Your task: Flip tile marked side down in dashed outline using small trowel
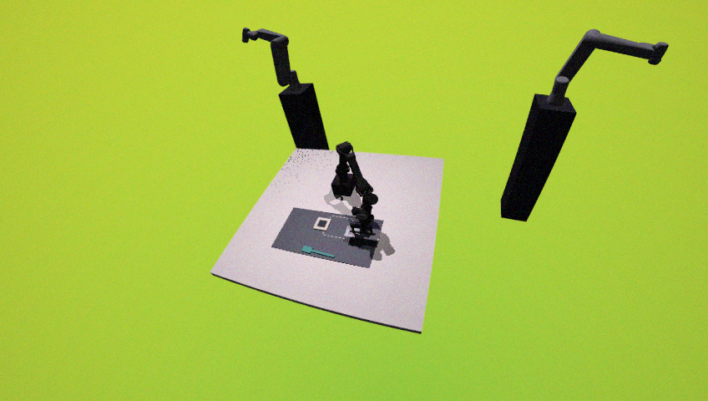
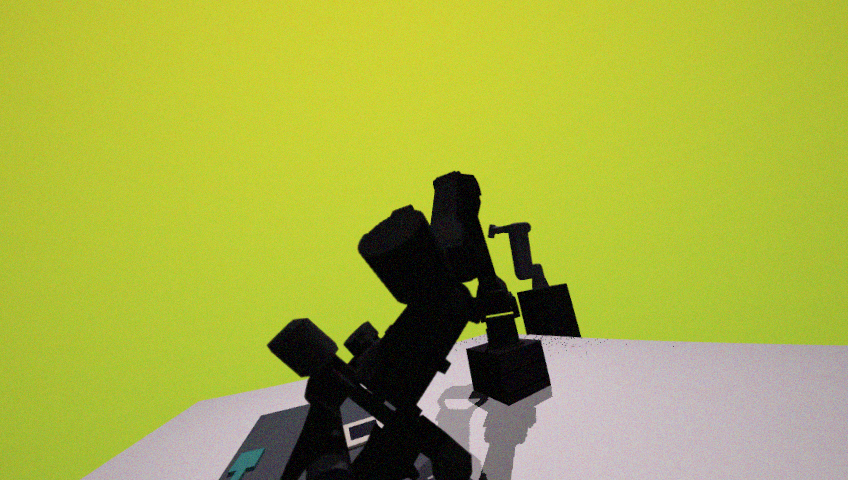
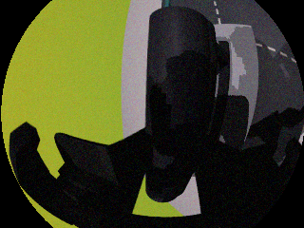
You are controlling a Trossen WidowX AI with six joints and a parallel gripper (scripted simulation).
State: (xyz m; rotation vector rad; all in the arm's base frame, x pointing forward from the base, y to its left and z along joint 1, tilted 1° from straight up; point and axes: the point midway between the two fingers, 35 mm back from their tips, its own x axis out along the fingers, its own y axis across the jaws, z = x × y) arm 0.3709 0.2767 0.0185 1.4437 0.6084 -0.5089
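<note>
Right now the tan tile is 320 mm to the right of my gripper tip, 100 mm below it and 60 mm behind it. Also, from my gripper tip: teal tool-shaped piece (270 mm to the right, 140 mm ahead, 100 mm below); then small trowel (30 mm behind, 10 mm below); then dark mat (260 mm to the right, 120 mm below).
</note>
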